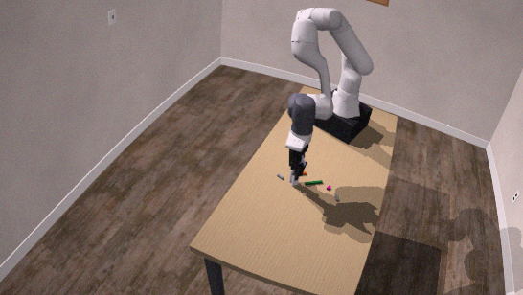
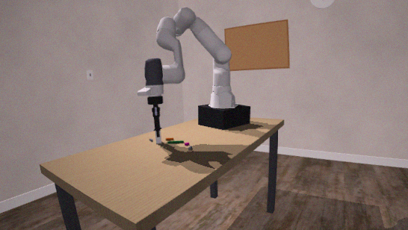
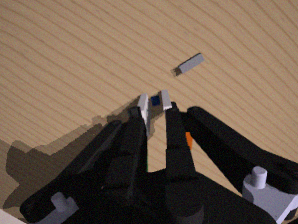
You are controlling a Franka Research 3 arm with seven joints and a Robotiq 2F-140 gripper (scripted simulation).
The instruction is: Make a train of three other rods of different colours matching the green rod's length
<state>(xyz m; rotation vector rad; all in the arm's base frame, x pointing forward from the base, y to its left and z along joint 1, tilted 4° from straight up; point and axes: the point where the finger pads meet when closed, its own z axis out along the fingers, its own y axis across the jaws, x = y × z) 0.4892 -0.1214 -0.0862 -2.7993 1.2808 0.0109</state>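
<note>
The blue rod is 3 cm below my hand. Round my hand: magenta rod: 2 cm behind, 16 cm to the left, 3 cm below; then green rod: 3 cm behind, 8 cm to the left, 3 cm below; then orange rod: 6 cm behind, 2 cm to the left, 3 cm below.
</note>
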